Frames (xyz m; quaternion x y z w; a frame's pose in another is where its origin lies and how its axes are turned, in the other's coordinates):
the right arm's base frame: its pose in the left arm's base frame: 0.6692 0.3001 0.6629 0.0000 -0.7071 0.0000 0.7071
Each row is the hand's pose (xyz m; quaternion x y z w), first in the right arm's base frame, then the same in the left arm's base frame.
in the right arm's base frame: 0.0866 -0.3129 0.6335 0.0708 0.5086 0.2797 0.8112
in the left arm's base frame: 0.0357 -0.0128 0.7495 -0.1477 -0.2140 0.2478 0.9333
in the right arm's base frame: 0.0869 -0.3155 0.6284 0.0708 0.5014 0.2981 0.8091
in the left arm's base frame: 0.0408 -0.0154 0.7498 -0.1607 -0.2176 0.2609 0.9267
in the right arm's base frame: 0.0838 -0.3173 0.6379 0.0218 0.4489 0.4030 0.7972
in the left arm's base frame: 0.0313 -0.0172 0.7467 -0.2696 -0.2463 0.3004 0.8812
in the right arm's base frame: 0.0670 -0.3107 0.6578 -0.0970 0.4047 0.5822 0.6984
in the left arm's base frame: 0.0114 -0.0106 0.7299 -0.4803 -0.2077 0.3431 0.7800
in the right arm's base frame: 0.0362 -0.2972 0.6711 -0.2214 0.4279 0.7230 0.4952
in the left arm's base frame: -0.0019 0.0029 0.6991 -0.6678 -0.0476 0.3547 0.6527
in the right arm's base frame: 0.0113 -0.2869 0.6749 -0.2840 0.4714 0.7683 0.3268
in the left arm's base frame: -0.0057 0.0132 0.6742 -0.7441 0.1022 0.3425 0.5644
